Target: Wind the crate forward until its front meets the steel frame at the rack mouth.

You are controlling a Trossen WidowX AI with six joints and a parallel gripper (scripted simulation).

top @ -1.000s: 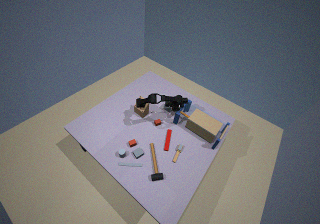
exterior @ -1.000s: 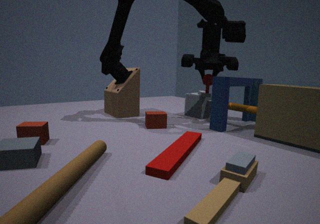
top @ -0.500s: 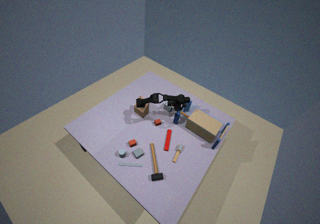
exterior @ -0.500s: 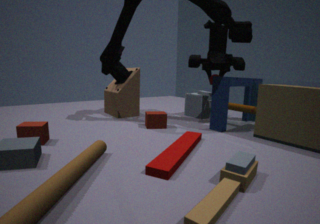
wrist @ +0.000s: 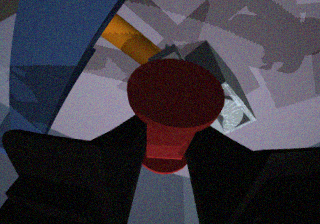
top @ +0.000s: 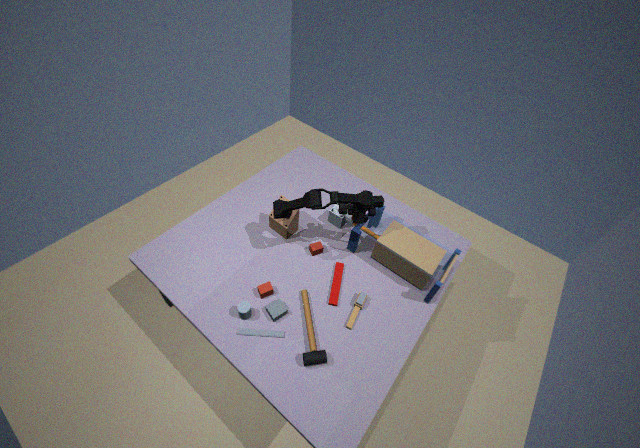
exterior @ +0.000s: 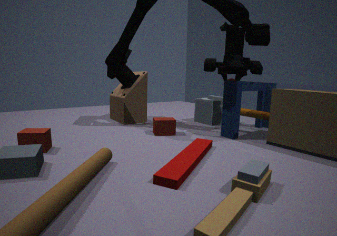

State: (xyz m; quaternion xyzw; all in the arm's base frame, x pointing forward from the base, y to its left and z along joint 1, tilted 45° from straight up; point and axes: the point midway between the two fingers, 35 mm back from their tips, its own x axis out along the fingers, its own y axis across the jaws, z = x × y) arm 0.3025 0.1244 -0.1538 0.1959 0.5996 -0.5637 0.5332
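The winch handle lies 3 cm behind my gripper tip and 3 cm below it. Round my gripper tip: red knob (1 cm ahead, 1 cm to the right); then blue front frame (7 cm ahead, 3 cm below); then grey winch (10 cm behind, 1 cm to the left, 10 cm below).
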